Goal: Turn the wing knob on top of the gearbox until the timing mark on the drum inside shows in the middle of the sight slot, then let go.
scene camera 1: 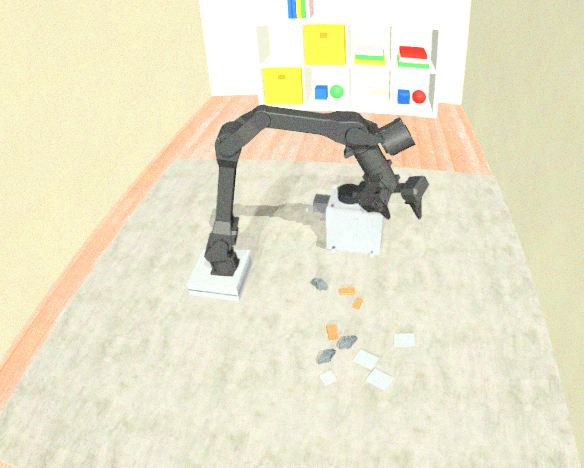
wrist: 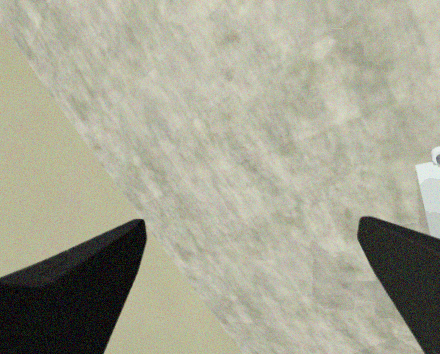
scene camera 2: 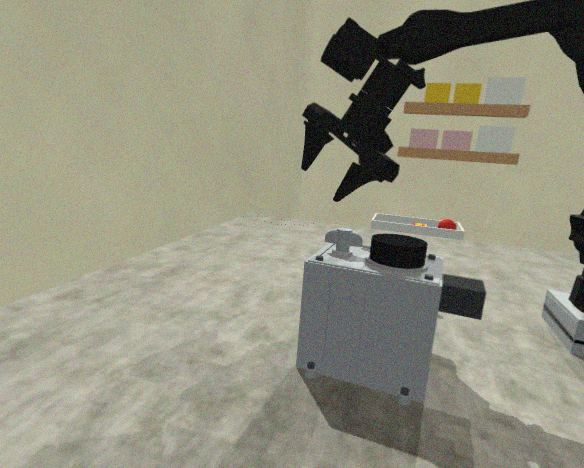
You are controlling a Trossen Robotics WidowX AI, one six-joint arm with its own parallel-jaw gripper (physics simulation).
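Note:
The light grey gearbox stands upright on the mat. A corner of the gearbox shows at the right edge of the wrist view. The grey wing knob stands on its top beside a round black cap; the arm hides the knob in scene camera 1. The sight slot and the timing mark cannot be made out in these views. My gripper is open and empty, tilted, with its fingers pointing down. It is above the gearbox's height and apart from the knob.
A dark block sticks out of the gearbox's side. Orange pieces, dark grey pieces and pale flat plates lie on the mat. A tray with a red ball stands behind the gearbox in scene camera 2.

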